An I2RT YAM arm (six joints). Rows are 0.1 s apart.
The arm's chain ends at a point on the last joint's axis. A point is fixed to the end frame.
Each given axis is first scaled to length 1.
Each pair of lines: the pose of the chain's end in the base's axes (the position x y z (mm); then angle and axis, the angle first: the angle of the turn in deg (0 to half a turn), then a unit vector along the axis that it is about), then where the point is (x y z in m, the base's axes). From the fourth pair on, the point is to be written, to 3 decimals.
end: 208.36 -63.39 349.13 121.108 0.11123 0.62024 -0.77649
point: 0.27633 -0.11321 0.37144
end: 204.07 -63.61 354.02 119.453 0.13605 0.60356 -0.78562
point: 0.27001 -0.11394 0.38082
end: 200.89 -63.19 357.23 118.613 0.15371 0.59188 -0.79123
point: 0.26516 -0.11412 0.38681
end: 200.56 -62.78 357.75 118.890 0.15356 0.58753 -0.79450
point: 0.264 -0.114 0.388
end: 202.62 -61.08 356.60 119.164 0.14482 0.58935 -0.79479
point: 0.267 -0.112 0.386
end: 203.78 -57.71 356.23 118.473 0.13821 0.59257 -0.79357
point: 0.269 -0.107 0.385
